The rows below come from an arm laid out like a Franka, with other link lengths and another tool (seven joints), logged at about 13 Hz.
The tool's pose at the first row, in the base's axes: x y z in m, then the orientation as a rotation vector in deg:
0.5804, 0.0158, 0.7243, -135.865, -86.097, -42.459
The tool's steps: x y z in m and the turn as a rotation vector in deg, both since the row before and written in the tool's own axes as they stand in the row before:
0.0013, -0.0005, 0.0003, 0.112, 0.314, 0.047
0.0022, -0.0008, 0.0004, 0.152, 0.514, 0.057
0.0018, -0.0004, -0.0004, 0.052, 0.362, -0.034
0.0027, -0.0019, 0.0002, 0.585, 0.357, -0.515
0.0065, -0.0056, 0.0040, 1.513, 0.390, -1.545
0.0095, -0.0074, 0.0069, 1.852, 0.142, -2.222
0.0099, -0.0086, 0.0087, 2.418, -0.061, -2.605
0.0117, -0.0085, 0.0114, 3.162, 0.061, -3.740
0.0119, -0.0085, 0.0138, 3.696, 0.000, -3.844
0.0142, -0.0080, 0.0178, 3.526, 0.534, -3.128
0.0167, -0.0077, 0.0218, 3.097, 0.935, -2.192
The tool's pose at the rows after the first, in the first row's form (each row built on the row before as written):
0.5805, 0.0172, 0.7247, -135.585, -85.914, -42.682
0.5807, 0.0194, 0.7255, -135.137, -85.640, -43.079
0.5808, 0.0208, 0.7268, -134.818, -85.540, -43.426
0.5801, 0.0238, 0.7280, -133.840, -86.077, -43.391
0.5783, 0.0331, 0.7280, -131.560, -87.924, -42.782
0.5762, 0.0468, 0.7272, -128.774, -90.678, -41.761
0.5728, 0.0620, 0.7251, -125.431, -93.912, -40.083
0.5695, 0.0798, 0.7218, -120.625, -98.287, -38.090
0.5650, 0.0987, 0.7167, -115.294, -102.562, -35.509
0.5597, 0.1212, 0.7097, -110.180, -105.499, -33.348
0.5530, 0.1476, 0.7011, -105.811, -107.040, -31.671

